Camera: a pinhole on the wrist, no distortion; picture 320 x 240 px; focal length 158.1 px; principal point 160.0 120.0 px. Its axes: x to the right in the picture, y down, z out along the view. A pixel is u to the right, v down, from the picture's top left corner.
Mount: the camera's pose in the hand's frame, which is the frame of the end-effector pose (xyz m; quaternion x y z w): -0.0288 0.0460 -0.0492 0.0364 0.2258 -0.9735 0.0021
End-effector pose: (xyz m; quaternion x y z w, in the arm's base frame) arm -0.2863 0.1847 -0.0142 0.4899 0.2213 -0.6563 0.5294
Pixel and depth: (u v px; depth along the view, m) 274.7 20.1 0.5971
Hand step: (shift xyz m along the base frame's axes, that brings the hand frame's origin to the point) -0.1579 -0.3014 0.7386
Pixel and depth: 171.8 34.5 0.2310
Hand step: -0.0372 -0.1594 0.1589
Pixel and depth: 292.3 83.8 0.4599
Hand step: -0.2259 -0.0754 0.5400
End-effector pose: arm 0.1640 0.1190 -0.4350 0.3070 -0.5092 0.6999 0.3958
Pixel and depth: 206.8 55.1 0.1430
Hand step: 0.0122 -0.1231 -0.0558
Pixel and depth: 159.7 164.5 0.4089
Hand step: 0.2397 -0.2278 0.1443
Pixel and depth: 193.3 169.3 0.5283
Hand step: 0.3840 -0.3141 0.1126
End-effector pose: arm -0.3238 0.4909 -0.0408 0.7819 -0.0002 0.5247 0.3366
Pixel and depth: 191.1 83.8 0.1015
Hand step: 0.0082 -0.0638 -0.0456
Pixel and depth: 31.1 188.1 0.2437
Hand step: 0.2378 0.1044 0.0131
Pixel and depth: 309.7 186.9 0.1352
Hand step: -0.0209 -0.0290 -0.1769
